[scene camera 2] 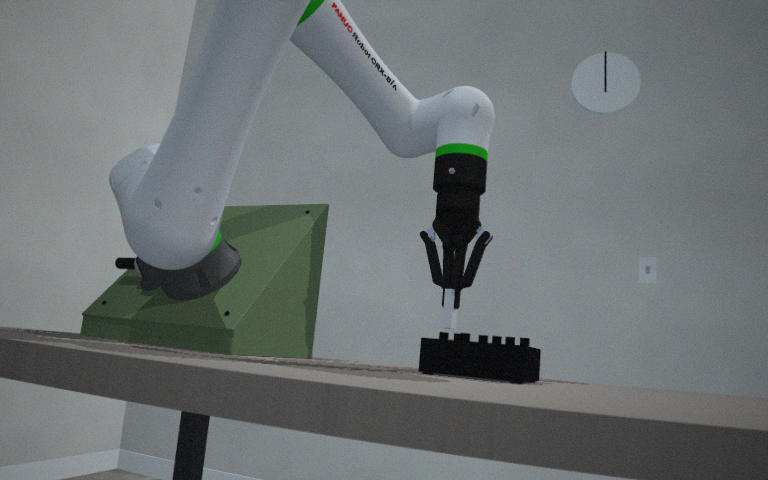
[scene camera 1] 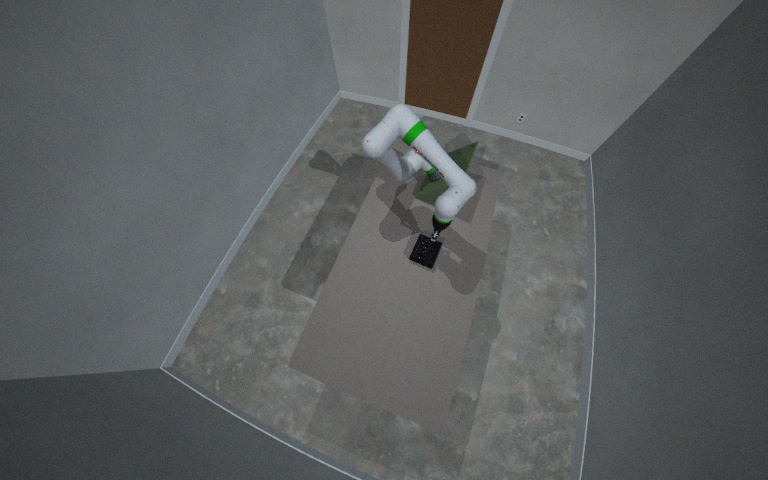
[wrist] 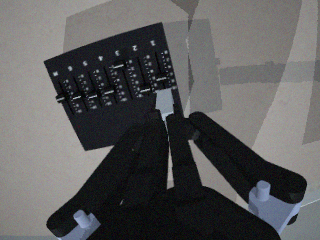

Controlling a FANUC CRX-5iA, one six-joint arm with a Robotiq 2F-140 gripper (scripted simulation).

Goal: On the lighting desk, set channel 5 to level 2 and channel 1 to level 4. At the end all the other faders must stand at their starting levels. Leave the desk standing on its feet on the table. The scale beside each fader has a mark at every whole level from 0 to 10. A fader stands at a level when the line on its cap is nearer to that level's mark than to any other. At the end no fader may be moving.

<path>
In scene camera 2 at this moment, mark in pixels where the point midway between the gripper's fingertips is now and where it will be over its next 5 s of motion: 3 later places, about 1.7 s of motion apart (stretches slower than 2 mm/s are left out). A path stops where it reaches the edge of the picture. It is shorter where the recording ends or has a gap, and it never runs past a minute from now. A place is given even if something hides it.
My gripper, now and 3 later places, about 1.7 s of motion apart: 448, 328; 447, 336; 446, 336; 500, 318
</path>
